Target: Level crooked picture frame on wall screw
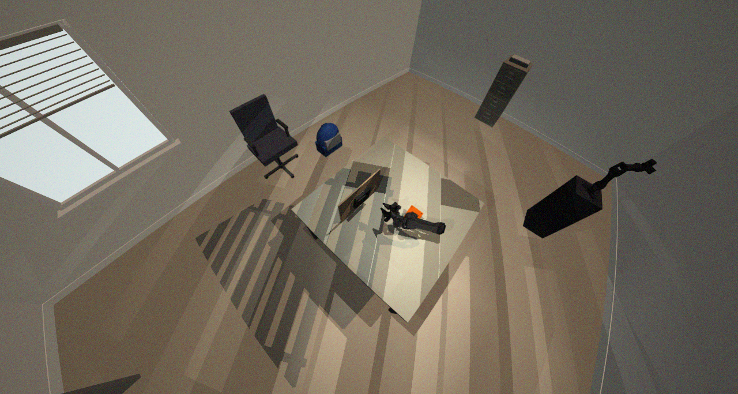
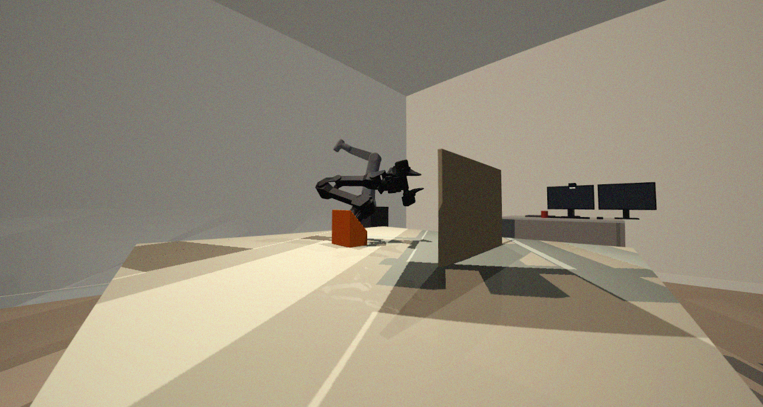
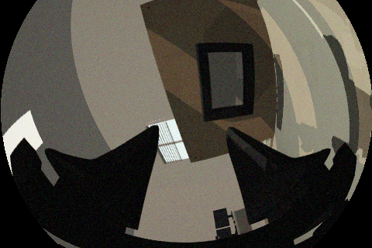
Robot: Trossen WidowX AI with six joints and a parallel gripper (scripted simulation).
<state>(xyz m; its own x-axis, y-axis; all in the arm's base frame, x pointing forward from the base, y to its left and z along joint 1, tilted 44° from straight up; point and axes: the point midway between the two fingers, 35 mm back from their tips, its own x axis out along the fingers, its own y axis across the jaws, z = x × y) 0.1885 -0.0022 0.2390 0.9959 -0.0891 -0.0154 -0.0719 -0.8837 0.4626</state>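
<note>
The black picture frame is 200 mm ahead of my gripper tip and 90 mm below it. From my gripper tip the other things lie so: brown wall board: 210 mm ahead, 100 mm below, 10 mm to the right.
</note>
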